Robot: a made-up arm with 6 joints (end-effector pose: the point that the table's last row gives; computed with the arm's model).
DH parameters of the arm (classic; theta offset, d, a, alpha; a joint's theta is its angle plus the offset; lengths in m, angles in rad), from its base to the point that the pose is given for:
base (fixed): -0.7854 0 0.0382 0
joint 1: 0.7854 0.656 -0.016 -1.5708
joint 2: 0.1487 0 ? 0
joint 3: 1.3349 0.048 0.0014 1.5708
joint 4: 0 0.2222 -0.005 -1.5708
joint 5: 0 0.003 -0.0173 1.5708
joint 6: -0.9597 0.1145 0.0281 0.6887
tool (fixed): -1.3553 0.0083 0 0
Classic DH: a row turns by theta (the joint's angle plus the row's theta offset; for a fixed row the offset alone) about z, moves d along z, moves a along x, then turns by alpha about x.
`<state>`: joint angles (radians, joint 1 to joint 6).
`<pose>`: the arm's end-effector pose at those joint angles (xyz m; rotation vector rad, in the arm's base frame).
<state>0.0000 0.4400 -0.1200 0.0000 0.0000 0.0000</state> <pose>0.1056 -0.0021 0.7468 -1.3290 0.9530 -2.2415</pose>
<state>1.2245 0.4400 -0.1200 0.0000 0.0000 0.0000</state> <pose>0.0302 0.0554 0.7468 -1.3402 0.0132 -1.2608</pose>
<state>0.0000 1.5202 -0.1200 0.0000 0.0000 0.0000</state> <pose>0.1357 -0.0021 0.6154 2.5245 -1.1916 1.3645</pose>
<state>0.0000 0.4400 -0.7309 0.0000 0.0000 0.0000</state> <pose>0.0852 -0.0021 0.9523 -0.5651 0.7181 -2.4163</pose>
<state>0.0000 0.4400 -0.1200 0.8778 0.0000 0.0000</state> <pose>0.1006 -0.0018 0.7259 -0.8511 1.8222 -1.5998</pose>
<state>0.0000 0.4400 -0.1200 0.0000 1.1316 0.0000</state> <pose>0.0169 -0.0021 0.6522 2.5430 -1.1826 1.2912</pose>
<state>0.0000 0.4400 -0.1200 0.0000 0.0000 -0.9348</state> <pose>0.1116 -0.0010 0.7719 -1.6419 -0.2934 -2.5699</pose>
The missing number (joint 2, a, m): -0.2902
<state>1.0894 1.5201 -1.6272 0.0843 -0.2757 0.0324</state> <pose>0.1631 0.2808 1.0481 -0.6396 0.3909 -1.3198</pose>
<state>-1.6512 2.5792 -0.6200 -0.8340 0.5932 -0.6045</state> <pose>0.0144 -0.1650 0.4564 -2.5114 1.4517 0.0560</pose>
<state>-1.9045 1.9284 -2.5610 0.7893 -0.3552 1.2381</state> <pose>-0.0667 -0.3769 1.1549 1.5562 0.4711 -1.9301</pose>
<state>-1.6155 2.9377 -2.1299 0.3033 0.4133 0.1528</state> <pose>0.0455 -0.5212 0.4160 0.1524 -2.3868 0.8921</pose>
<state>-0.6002 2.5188 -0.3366 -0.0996 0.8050 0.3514</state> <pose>0.0544 -0.0187 0.5670 1.8612 -1.3845 -0.8817</pose>
